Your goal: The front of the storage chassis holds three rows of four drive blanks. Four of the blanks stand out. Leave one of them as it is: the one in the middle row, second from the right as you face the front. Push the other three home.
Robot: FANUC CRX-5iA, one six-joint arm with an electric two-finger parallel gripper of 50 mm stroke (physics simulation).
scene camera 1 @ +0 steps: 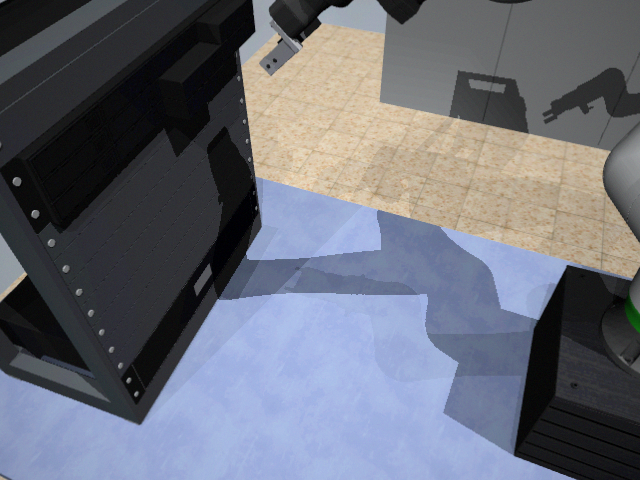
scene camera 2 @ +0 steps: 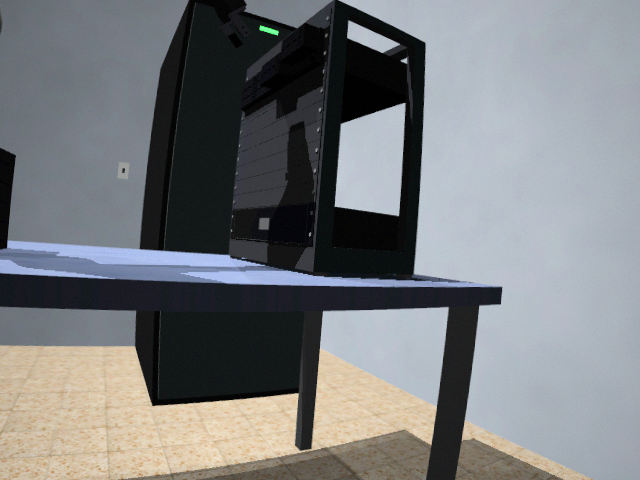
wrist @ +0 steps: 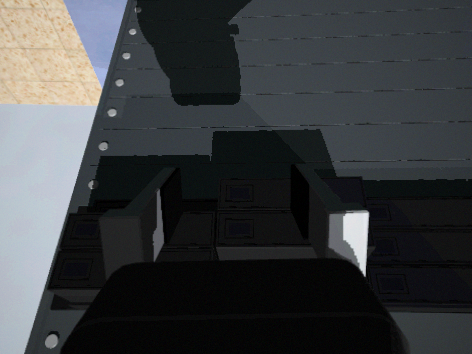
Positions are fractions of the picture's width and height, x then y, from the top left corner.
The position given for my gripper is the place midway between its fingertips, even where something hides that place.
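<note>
In scene camera 1 I see a rack (scene camera 1: 0.21, 0.40), and my own gripper (scene camera 1: 0.43, 0.12) is there with it. The rack (scene camera 2: 0.46, 0.20) is in sight from another camera too. And the wrist view shows me that same rack (wrist: 0.78, 0.29).
</note>
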